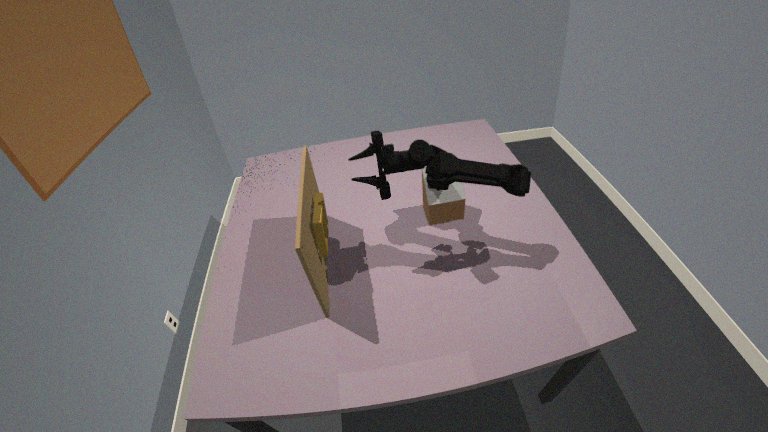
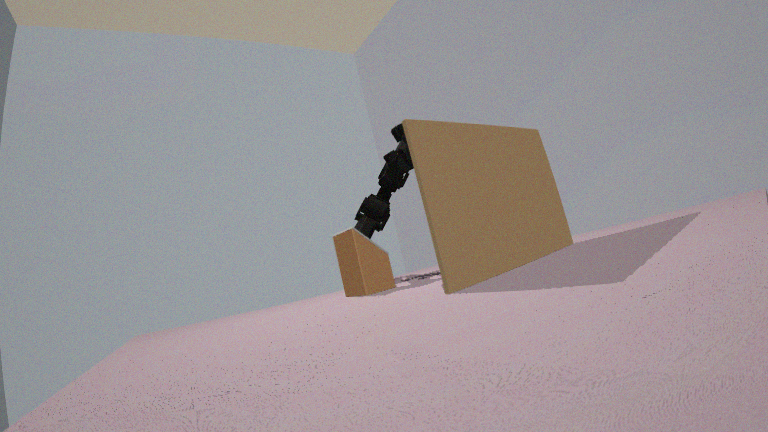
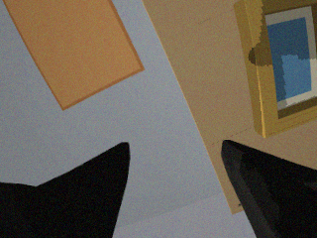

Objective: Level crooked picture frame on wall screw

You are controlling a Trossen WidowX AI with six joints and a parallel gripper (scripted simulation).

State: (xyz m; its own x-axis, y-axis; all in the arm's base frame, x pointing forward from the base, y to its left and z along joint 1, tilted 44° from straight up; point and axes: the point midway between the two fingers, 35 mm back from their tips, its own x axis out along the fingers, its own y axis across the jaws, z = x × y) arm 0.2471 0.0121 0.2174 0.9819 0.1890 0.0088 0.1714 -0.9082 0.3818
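Right now my gripper tip is 17 cm above the picture frame, 12 cm short of it and 4 cm to the right of it. Also, from my gripper tip: brown wall panel 18 cm below, 13 cm ahead, 3 cm to the left.
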